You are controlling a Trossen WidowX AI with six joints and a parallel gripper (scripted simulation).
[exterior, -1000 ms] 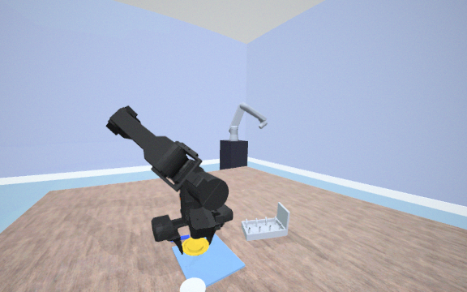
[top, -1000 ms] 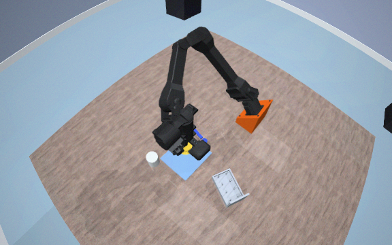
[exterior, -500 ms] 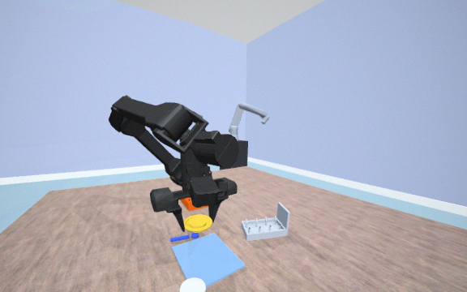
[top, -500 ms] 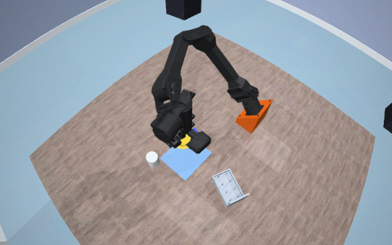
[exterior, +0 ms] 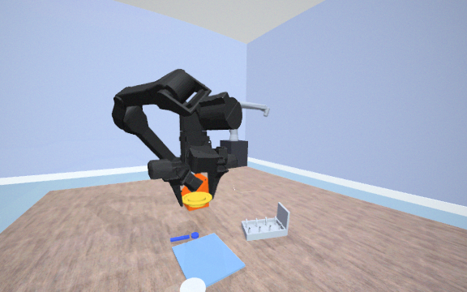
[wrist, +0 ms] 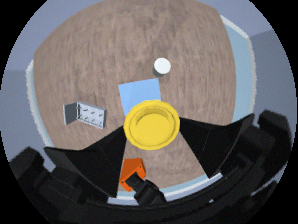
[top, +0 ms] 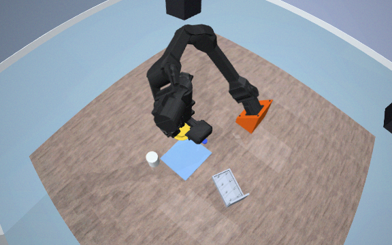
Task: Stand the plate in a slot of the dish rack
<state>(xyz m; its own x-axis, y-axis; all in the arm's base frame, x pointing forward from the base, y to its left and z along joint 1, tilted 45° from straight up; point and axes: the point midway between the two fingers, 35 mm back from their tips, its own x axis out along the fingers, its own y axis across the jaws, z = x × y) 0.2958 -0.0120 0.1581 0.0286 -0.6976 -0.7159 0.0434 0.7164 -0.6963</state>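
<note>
Right now the grey dish rack is 220 mm to the left of my gripper tip and 130 mm below it. Also, from my gripper tip: white cup 130 mm below, 100 mm ahead, 60 mm to the right; yellow plate 10 mm above; light blue mat 150 mm below, 20 mm to the left.
</note>
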